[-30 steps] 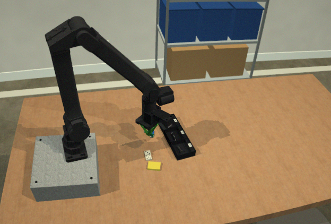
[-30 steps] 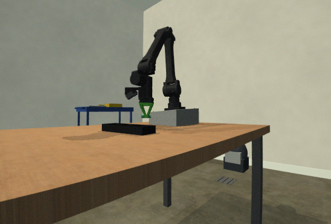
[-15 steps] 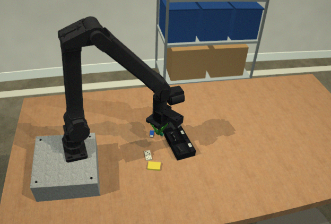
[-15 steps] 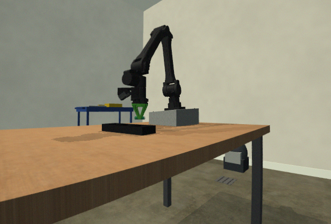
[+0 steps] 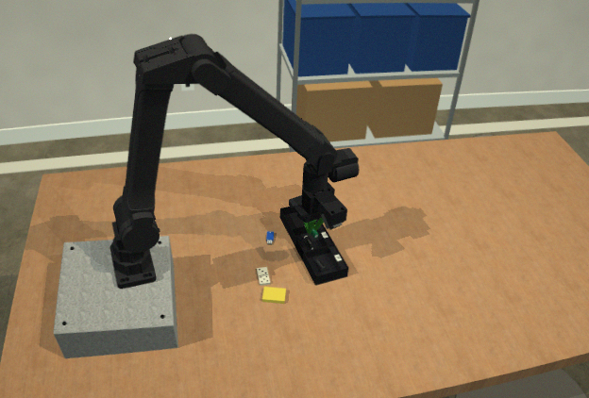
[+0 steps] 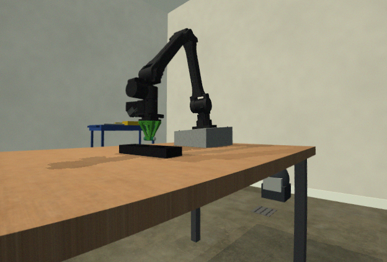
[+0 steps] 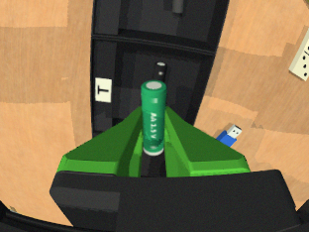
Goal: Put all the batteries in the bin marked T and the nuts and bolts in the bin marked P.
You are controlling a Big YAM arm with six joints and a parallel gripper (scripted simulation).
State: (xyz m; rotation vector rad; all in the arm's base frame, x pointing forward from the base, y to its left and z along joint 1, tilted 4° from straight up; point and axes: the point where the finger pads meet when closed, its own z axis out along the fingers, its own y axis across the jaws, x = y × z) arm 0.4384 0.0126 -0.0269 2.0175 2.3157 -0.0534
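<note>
The black tray is 10 mm ahead of my hand and 50 mm below it. Round my hand: dark bolt 10 mm behind, 90 mm to the right, 50 mm below; then black battery 50 mm below; then green battery right at my hand.
</note>
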